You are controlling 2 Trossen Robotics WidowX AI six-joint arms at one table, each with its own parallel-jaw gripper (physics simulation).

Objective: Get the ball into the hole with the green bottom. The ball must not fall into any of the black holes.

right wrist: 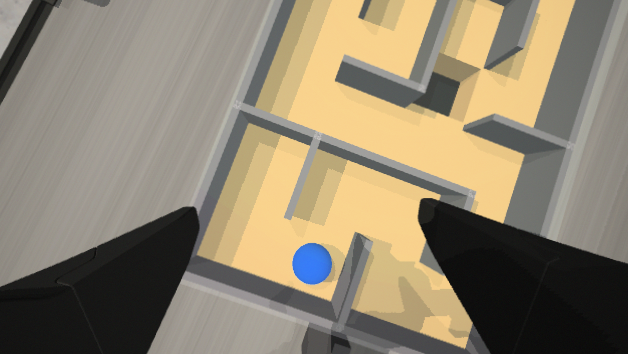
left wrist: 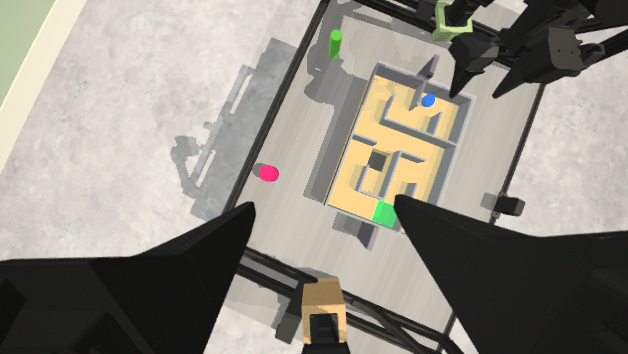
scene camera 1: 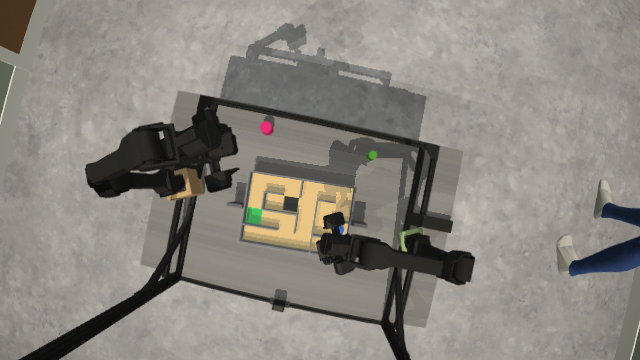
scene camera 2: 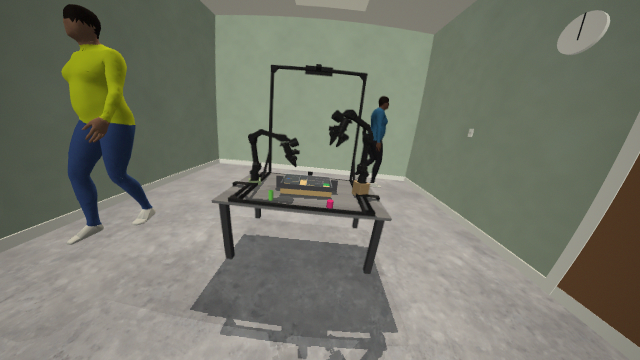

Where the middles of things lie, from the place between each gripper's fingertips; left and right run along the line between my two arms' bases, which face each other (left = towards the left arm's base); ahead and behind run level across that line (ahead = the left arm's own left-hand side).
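Scene:
My right hand's 13 cm above the tan maze board (scene camera 1: 279, 212), 12 cm to the right of it and 5 cm short of it.
My left hand's 35 cm above the tan maze board, and it's 15 cm past the board and 18 cm to the left of it.

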